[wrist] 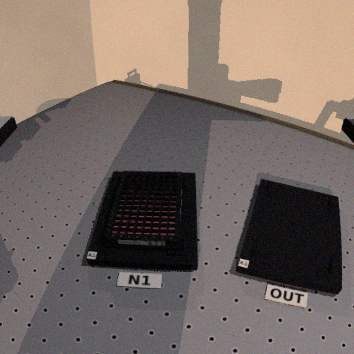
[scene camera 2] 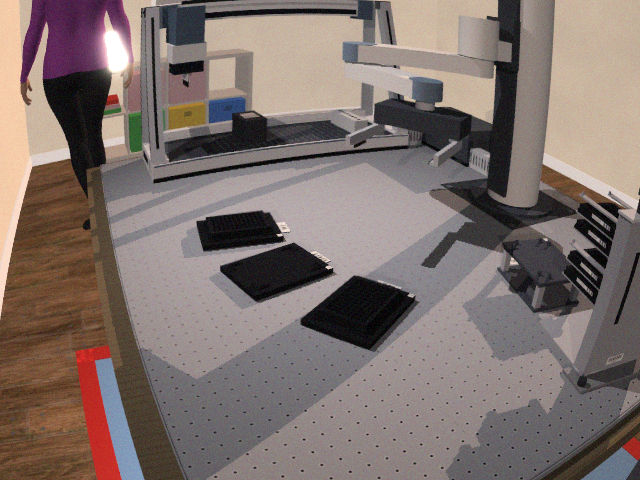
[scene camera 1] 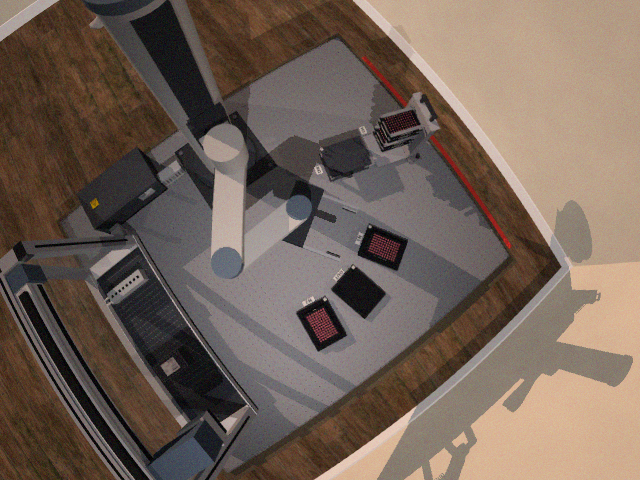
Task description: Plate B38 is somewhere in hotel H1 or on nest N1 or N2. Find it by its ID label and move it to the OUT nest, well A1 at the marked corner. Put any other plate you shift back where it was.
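Places are measured from the arm's base along level axes (x ahead, y left, z up), in millimetres.
Where they show: gripper, fingertip midpoint: (wrist: 179, 95) (scene camera 2: 390, 150) (scene camera 1: 349, 234); arm's base, origin of the base link: (scene camera 2: 511, 203).
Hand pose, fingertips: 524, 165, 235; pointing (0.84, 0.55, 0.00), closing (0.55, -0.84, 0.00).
Note:
Things, the pixels of their top centre, and the offset from my fingertips, as dx, dy, dz. "pt": a spot on its surface instead.
- plate with red wells, middle of its top: (wrist: 146, 201) (scene camera 2: 361, 299) (scene camera 1: 384, 247) +112, +120, -196
- nest N1, surface spot: (wrist: 189, 252) pt +84, +40, -210
- OUT nest, middle of its top: (wrist: 298, 223) (scene camera 2: 275, 264) (scene camera 1: 359, 292) +188, -53, -206
- red-well plate, middle of its top: (scene camera 2: 237, 221) (scene camera 1: 322, 325) +201, -231, -196
- gantry machine, surface spot: (scene camera 2: 279, 155) pt -43, -616, -201
- dark box, surface spot: (scene camera 1: 121, 188) pt -622, -544, -107
My gripper (scene camera 1: 341, 231) (scene camera 2: 395, 149) (wrist: 178, 130) is open and empty, high above the table, its fingers pointing toward the nests. A plate with red wells (scene camera 1: 383, 246) (scene camera 2: 359, 304) (wrist: 146, 215) sits on nest N1 (wrist: 189, 252). Its front label strip is unreadable. The OUT nest (scene camera 1: 358, 291) (scene camera 2: 276, 271) (wrist: 292, 235) is black and bare, with an A1 tag at its near left corner in the wrist view. Another red-well plate (scene camera 1: 322, 325) (scene camera 2: 240, 223) sits on nest N2. Hotel H1 (scene camera 1: 427, 116) (scene camera 2: 610, 304) holds several stacked plates (scene camera 1: 400, 122) (scene camera 2: 589, 260); their IDs are unreadable.
A dark raised stand (scene camera 1: 344, 156) (scene camera 2: 537, 260) stands beside the hotel. The arm's column (scene camera 2: 522, 103) rises from the table. A gantry machine (scene camera 1: 170, 330) (scene camera 2: 279, 155) borders one table side, and a dark box (scene camera 1: 121, 188) stands near it. A person (scene camera 2: 77, 77) stands behind the table.

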